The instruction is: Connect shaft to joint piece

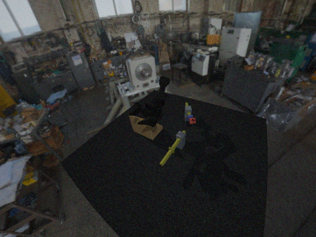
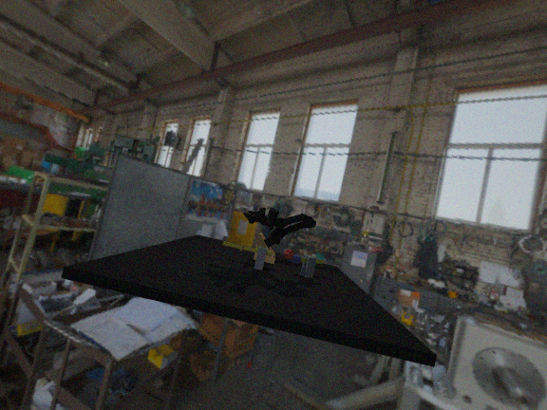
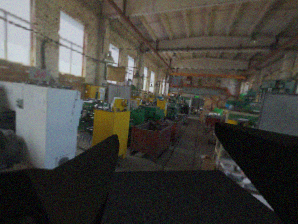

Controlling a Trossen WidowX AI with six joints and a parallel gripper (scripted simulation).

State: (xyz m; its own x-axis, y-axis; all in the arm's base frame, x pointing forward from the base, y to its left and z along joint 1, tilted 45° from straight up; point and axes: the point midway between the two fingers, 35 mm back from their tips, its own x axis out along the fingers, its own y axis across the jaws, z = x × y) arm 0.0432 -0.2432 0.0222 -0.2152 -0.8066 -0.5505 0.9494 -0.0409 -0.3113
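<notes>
Now: gripper tip 240 mm short of the red square joint piece, 330 mm to the right of it and 190 mm above it.
</notes>
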